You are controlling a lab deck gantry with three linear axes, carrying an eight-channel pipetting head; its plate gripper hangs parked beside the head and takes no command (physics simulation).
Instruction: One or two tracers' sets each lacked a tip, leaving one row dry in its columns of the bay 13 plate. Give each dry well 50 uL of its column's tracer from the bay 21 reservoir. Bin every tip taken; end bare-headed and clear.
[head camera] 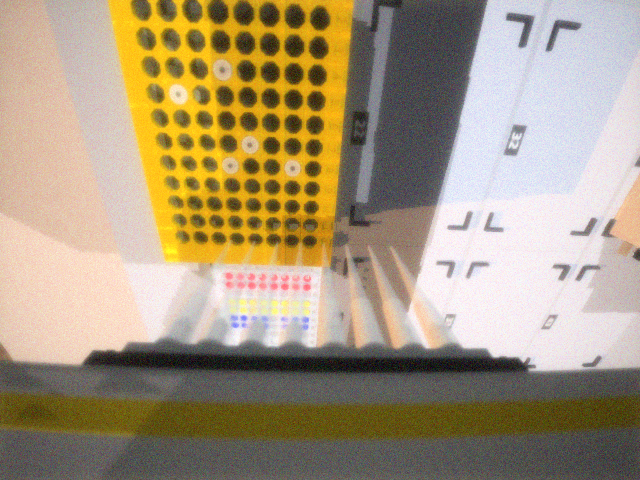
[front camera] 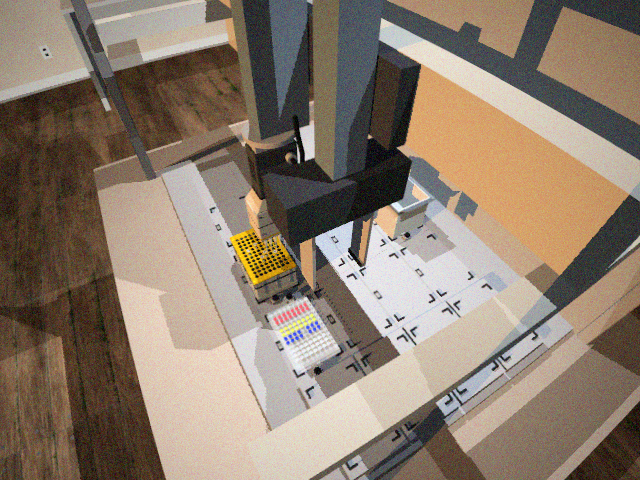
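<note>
The pipetting head (front camera: 256,211) (head camera: 310,360) is raised at the near end of the yellow tip rack (front camera: 262,278) (head camera: 175,254). Eight pale cones hang from it, alike in length; whether they wear tips I cannot tell. Five scattered pale tips show in the rack; its other visible holes look dark. The white well plate (front camera: 314,351) (head camera: 268,293) has red, yellow and blue column pairs. Blue has a gap at the fifth row from the left; red and yellow look full. The parked plate gripper (front camera: 336,275) hangs open and empty. The reservoir cannot be made out.
An open box with a pale rim (front camera: 413,207), seemingly the bin, stands at the right rear beyond the gripper. Deck label 22 (head camera: 359,128) is right of the rack, and label 32 (head camera: 515,140) is farther right. A pale frame beam (front camera: 413,372) crosses in front.
</note>
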